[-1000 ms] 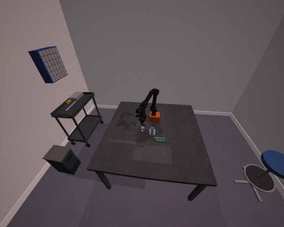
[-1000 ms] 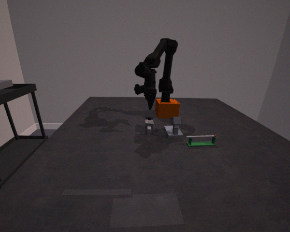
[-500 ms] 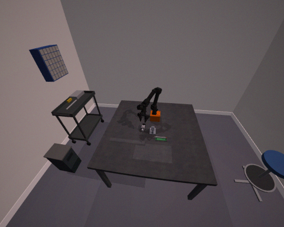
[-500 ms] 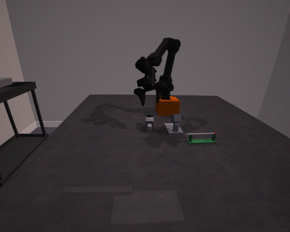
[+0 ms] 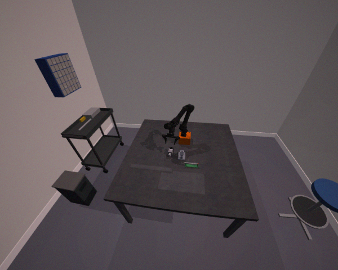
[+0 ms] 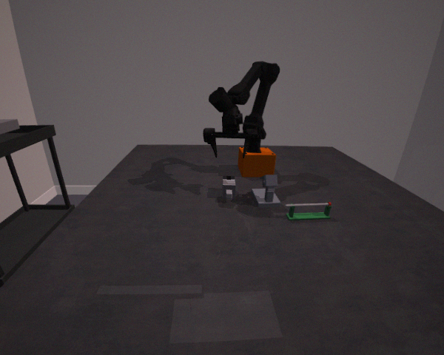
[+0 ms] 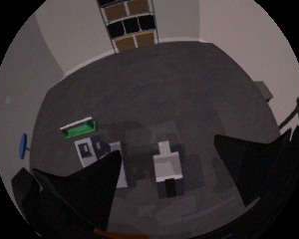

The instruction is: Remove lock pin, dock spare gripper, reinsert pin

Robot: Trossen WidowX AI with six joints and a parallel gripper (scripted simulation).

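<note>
Right now my gripper tip is 10 mm past the spare gripper and 120 mm above it. Round my gripper tip: grey mount (10 mm ahead, 140 mm to the left, 100 mm below); then green cradle (110 mm ahead, 260 mm to the left, 130 mm below).
</note>
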